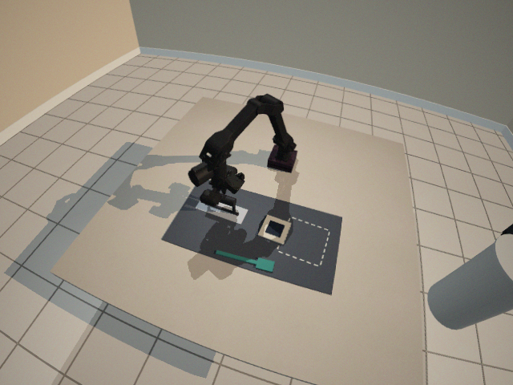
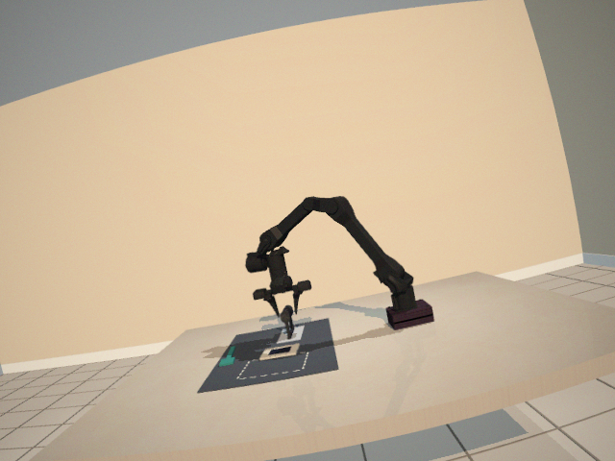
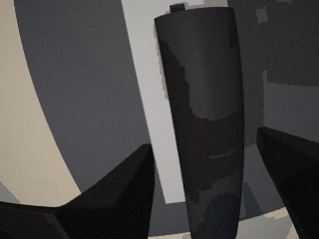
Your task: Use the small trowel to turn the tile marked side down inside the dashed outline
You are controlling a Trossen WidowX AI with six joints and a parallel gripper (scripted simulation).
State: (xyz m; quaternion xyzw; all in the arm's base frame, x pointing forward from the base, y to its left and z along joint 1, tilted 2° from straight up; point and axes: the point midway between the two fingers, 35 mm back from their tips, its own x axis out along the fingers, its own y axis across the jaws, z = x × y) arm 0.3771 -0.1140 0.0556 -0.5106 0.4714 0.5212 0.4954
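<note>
Right now my gripper tip is 2 cm to the right of the trowel and 3 cm above it. The rest, counted from my gripper tip: tile: 1 cm behind, 23 cm to the left, 6 cm below; then green flat tool: 15 cm ahead, 21 cm to the left, 6 cm below; then dark mat: 2 cm ahead, 17 cm to the left, 8 cm below.
</note>
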